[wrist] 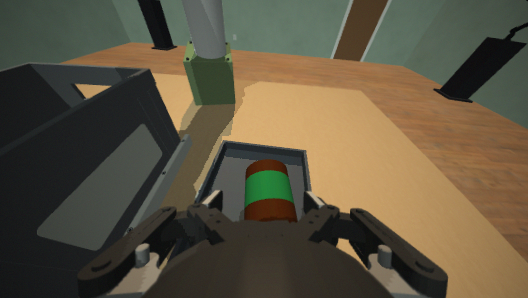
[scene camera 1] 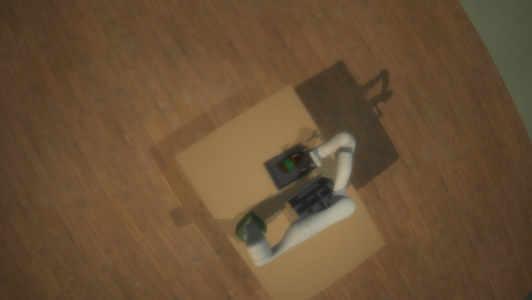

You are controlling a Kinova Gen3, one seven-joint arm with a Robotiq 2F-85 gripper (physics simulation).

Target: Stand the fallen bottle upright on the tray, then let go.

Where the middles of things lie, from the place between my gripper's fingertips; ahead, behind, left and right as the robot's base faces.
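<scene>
My hand is 110 mm above the dark grey tray [scene camera 1: 280, 177], and it is also 40 mm past the tray and 10 mm to the left of it. Then there is the bottle [wrist: 268, 196], which I find 70 mm below my hand, 10 mm behind it and 10 mm to the left of it.
</scene>
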